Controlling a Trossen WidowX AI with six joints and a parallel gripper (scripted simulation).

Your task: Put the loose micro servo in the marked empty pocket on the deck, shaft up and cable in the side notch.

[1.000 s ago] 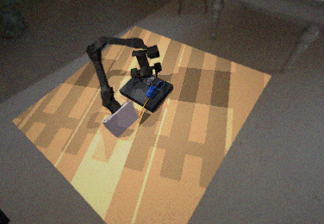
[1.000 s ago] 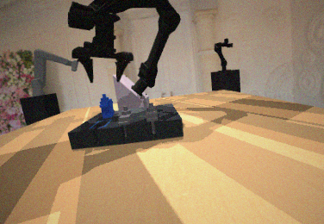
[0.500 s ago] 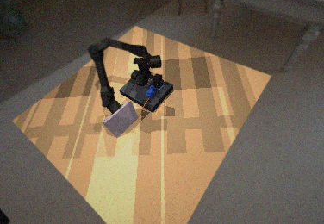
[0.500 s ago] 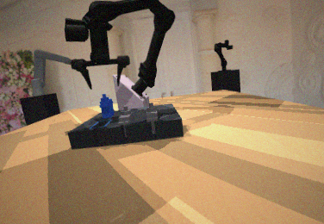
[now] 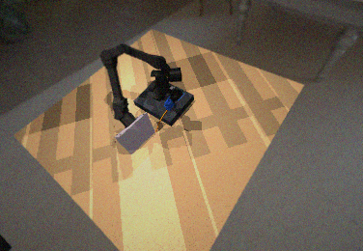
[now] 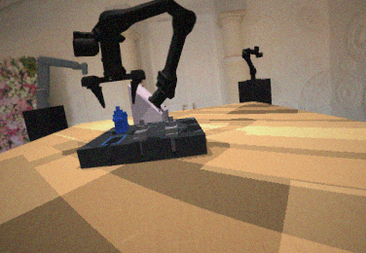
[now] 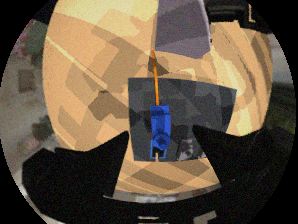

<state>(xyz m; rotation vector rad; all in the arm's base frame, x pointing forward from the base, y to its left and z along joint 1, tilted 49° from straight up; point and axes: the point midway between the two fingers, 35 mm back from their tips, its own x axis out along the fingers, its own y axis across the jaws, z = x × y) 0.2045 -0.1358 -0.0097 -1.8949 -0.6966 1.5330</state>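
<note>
My gripper tip is 10 mm short of the dark deck, 90 mm to the right of it and 100 mm above it.
</note>
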